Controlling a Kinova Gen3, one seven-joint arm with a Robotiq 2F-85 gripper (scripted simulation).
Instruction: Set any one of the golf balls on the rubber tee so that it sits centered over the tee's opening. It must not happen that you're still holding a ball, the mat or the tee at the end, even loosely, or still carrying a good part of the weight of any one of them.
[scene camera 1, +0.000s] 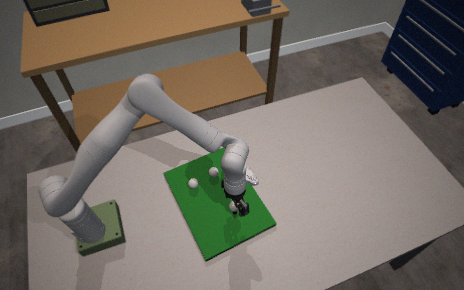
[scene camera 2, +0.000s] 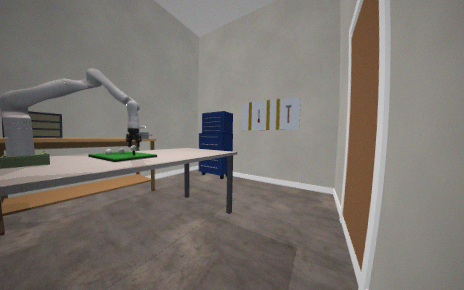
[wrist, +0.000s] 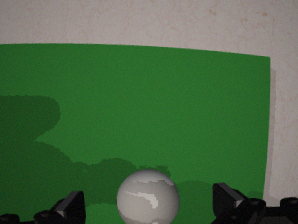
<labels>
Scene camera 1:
green mat: 216, 229
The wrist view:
gripper: 149, 202
green mat: 87, 116
</labels>
